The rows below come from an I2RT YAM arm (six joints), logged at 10 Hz.
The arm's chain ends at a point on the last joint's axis. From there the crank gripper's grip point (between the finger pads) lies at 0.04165 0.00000 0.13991 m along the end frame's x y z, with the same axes.
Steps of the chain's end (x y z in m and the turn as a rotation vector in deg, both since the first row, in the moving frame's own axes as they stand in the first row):
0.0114 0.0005 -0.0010 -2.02 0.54 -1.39
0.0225 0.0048 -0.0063 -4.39 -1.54 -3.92
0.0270 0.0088 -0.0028 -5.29 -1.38 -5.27
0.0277 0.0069 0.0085 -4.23 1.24 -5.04
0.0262 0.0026 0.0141 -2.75 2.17 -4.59
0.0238 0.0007 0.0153 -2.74 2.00 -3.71
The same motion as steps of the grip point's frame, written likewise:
0.0128 0.0044 -0.0015 -2.02 0.54 -1.39
0.0190 0.0128 -0.0055 -4.39 -1.54 -3.92
0.0240 0.0181 -0.0023 -5.29 -1.38 -5.27
0.0310 0.0134 0.0073 -4.23 1.24 -5.04
0.0316 0.0057 0.0123 -2.75 2.17 -4.59
0.0288 0.0045 0.0137 -2.74 2.00 -3.71

